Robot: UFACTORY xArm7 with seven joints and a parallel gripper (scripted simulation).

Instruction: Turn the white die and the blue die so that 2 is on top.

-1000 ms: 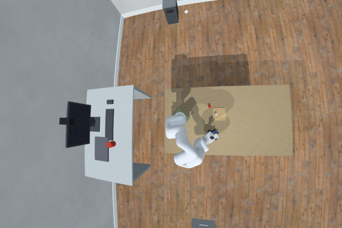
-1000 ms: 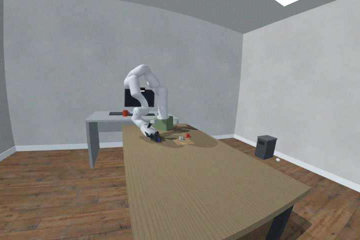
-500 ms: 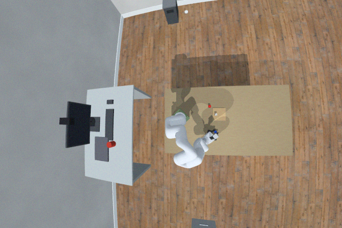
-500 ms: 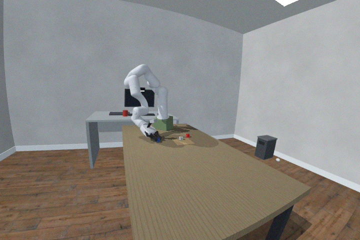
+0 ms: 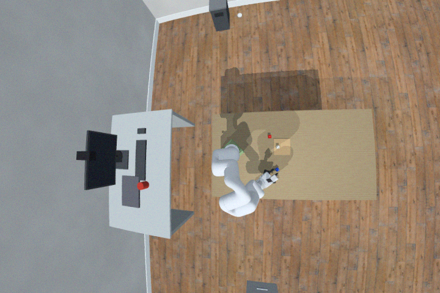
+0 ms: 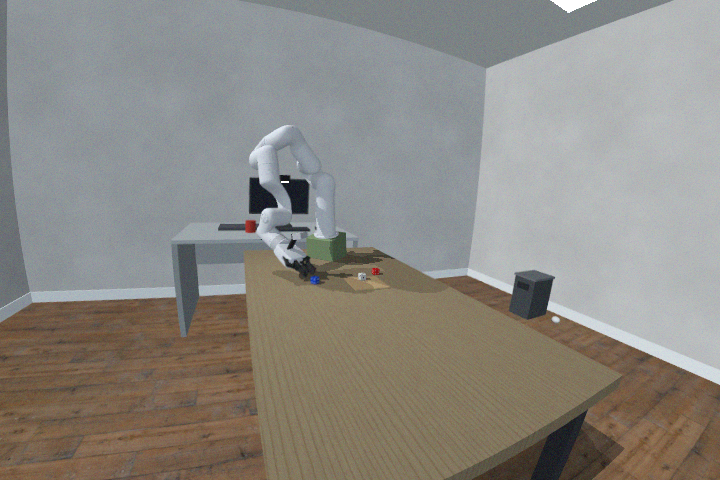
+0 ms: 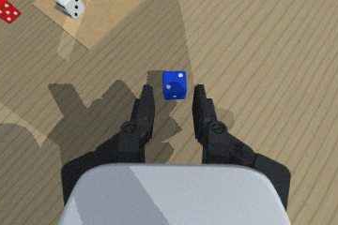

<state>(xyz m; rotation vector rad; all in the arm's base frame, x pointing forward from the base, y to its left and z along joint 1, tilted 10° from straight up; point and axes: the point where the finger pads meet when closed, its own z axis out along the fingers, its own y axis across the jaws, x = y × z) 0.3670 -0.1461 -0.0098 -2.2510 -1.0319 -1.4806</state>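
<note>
My gripper is now 3 cm short of the blue die, 3 cm to the right of it and 3 cm above it. The rest, counted from my hand: red die (5 cm behind, 30 cm to the left, 3 cm below); white die (2 cm ahead, 22 cm to the left, 3 cm below); tan mat (6 cm ahead, 22 cm to the left, 4 cm below).
</note>
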